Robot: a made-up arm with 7 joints.
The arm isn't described. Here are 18 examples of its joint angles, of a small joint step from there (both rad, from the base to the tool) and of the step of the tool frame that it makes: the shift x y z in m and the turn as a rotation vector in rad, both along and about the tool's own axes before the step.
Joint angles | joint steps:
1: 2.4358 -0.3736 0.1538 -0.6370 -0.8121 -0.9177 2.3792 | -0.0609 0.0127 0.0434 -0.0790 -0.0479 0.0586 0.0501
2: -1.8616 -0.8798 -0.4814 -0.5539 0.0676 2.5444 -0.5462 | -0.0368 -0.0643 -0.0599 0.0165 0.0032 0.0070 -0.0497
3: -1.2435 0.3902 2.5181 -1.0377 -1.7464 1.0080 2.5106 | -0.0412 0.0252 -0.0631 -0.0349 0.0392 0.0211 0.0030
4: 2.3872 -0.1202 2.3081 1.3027 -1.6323 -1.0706 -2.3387 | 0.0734 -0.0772 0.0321 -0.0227 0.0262 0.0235 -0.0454
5: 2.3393 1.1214 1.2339 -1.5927 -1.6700 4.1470 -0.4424 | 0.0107 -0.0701 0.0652 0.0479 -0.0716 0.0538 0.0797
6: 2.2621 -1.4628 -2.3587 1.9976 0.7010 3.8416 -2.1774 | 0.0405 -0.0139 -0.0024 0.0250 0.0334 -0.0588 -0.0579
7: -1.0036 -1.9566 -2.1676 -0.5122 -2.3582 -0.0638 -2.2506 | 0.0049 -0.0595 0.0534 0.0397 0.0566 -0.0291 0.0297
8: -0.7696 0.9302 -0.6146 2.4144 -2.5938 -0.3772 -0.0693 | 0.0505 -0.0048 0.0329 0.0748 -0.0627 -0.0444 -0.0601
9: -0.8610 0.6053 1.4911 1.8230 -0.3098 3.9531 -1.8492 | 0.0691 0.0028 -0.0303 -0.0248 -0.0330 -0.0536 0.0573
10: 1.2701 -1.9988 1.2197 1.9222 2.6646 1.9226 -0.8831 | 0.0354 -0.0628 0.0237 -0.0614 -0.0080 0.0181 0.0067
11: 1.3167 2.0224 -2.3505 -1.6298 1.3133 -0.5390 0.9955 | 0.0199 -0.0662 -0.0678 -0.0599 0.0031 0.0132 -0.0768
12: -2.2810 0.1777 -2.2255 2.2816 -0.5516 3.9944 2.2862 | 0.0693 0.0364 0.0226 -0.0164 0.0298 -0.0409 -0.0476
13: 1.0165 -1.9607 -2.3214 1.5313 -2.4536 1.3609 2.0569 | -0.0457 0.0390 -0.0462 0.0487 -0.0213 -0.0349 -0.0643
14: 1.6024 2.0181 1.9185 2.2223 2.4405 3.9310 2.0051 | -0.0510 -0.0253 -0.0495 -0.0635 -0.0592 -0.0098 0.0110
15: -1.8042 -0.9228 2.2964 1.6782 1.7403 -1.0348 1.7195 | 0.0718 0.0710 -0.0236 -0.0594 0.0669 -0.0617 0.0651
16: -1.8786 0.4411 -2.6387 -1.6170 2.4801 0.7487 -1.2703 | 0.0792 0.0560 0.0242 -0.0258 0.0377 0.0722 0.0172
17: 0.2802 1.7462 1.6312 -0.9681 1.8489 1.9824 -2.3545 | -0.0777 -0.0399 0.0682 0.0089 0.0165 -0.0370 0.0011
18: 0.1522 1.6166 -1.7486 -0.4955 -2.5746 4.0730 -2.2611 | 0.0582 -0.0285 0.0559 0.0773 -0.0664 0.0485 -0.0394
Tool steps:
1: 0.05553 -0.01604 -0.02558 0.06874 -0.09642 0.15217
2: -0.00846 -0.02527 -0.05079 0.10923 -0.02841 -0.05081
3: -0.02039 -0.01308 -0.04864 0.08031 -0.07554 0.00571
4: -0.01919 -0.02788 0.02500 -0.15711 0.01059 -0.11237
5: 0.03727 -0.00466 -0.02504 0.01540 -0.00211 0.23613
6: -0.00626 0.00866 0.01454 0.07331 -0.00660 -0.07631
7: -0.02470 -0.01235 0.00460 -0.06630 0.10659 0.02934
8: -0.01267 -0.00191 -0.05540 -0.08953 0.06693 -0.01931
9: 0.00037 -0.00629 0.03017 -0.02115 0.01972 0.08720
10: -0.00037 -0.02064 0.01139 -0.01578 -0.02202 0.03461
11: -0.04026 -0.06484 0.03224 -0.02345 -0.02012 -0.20641
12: -0.00645 0.03027 0.00284 0.02231 0.04662 0.01523
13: -0.06053 -0.01378 0.02153 -0.00952 -0.08679 -0.10749
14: -0.02402 0.01624 -0.00876 -0.02511 0.01747 0.03233
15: 0.00462 -0.03013 -0.01083 -0.08386 -0.03735 0.03878
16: 0.02312 0.00304 -0.04414 -0.13508 0.10797 0.00581
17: -0.07699 0.02557 -0.00208 -0.01278 -0.09338 0.00301
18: 0.04356 -0.02712 0.03515 -0.09498 -0.14347 -0.00432
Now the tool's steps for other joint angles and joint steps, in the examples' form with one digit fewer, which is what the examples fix.
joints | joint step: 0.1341 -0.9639 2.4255 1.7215 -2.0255 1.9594 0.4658 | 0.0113 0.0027 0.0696 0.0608 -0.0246 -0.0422 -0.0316
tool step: 0.0305 -0.0317 0.0121 0.0581 0.0346 -0.0525
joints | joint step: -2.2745 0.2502 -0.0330 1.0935 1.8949 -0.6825 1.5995 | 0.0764 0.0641 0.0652 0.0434 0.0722 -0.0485 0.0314
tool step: -0.0214 -0.0080 0.0786 -0.1690 -0.1221 -0.0515
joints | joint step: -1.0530 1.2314 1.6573 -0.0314 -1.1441 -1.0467 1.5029 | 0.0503 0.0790 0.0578 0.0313 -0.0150 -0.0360 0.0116
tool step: -0.0144 0.0603 -0.0310 0.0429 -0.0023 -0.0530
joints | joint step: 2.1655 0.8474 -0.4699 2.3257 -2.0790 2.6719 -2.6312 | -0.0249 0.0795 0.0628 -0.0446 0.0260 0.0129 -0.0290
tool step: -0.0455 -0.0007 -0.0230 0.0598 -0.0255 -0.1438
